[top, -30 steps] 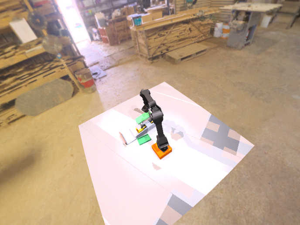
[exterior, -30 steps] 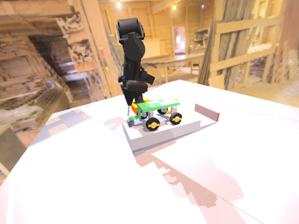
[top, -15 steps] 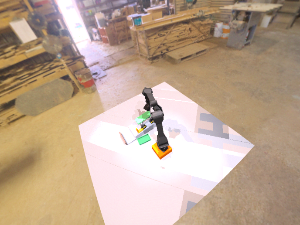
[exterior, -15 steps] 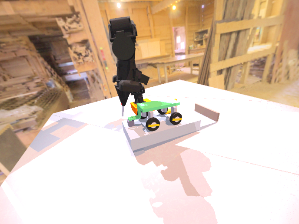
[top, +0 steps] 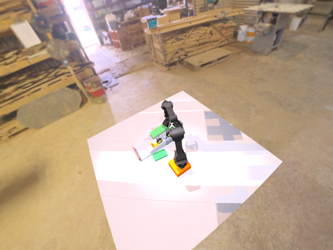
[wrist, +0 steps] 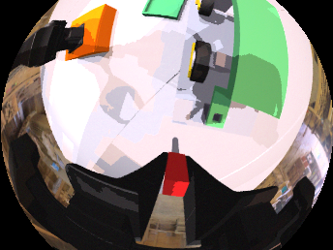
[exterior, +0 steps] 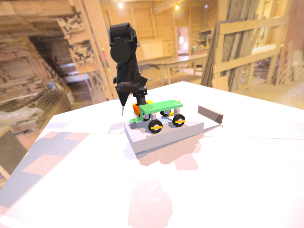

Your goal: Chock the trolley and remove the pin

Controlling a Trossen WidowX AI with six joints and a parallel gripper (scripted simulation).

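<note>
Right now my gripper tip is 24 cm to the right of the green tray, 18 cm above it and 1 cm past it. Also, from my gripper tip: grey ramp 13 cm below, 12 cm to the left, 9 cm ahead; then trolley 12 cm to the left, 9 cm ahead, 6 cm below; then red-headed stop pin right at my gripper tip.
</note>
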